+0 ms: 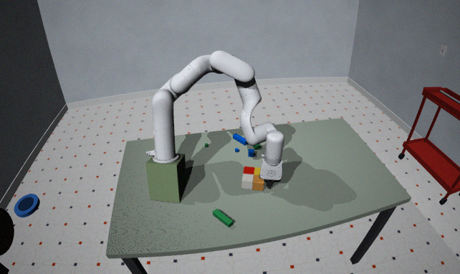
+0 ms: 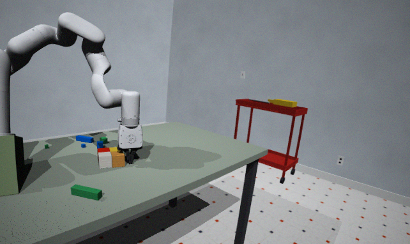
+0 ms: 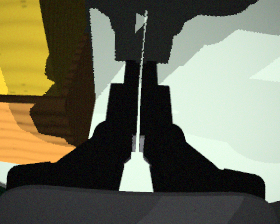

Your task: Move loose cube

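Right now the orange cube is 5 cm behind my hand and 2 cm to the left of it. Also, from my hand: long green block (25 cm behind, 15 cm to the right, 1 cm below).
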